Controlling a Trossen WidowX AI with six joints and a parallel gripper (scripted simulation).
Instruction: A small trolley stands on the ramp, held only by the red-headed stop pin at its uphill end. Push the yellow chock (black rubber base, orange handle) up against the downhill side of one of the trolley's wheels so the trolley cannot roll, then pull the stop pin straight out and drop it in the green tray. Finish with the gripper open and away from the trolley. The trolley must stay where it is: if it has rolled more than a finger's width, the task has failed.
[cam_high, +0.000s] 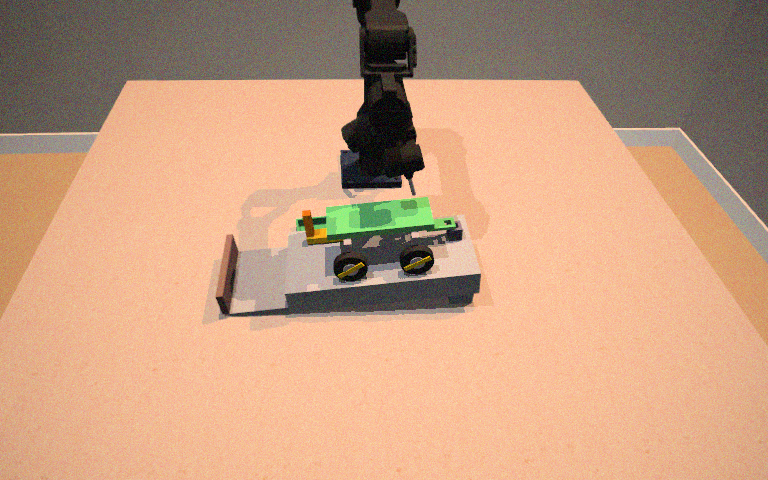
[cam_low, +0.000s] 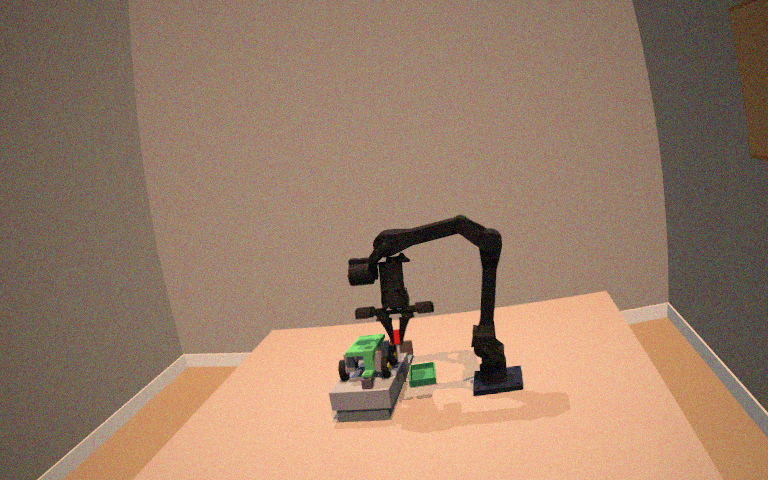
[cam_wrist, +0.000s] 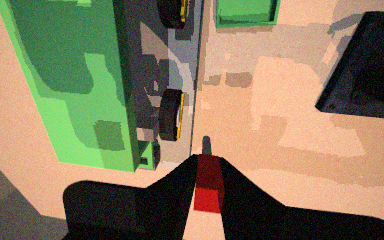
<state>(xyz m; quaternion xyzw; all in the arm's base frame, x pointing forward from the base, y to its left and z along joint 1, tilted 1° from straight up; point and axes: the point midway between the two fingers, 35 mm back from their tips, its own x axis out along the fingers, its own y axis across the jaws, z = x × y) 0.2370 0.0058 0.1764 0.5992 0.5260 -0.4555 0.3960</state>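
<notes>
The green tray lies 50 mm behind my gripper tip, 140 mm to the right of it and 170 mm below it. From my gripper tip the other things lie so: trolley 90 mm ahead, 70 mm to the right, 50 mm below; grey ramp 90 mm ahead, 60 mm to the right, 120 mm below; red-headed stop pin right at my gripper tip.
</notes>
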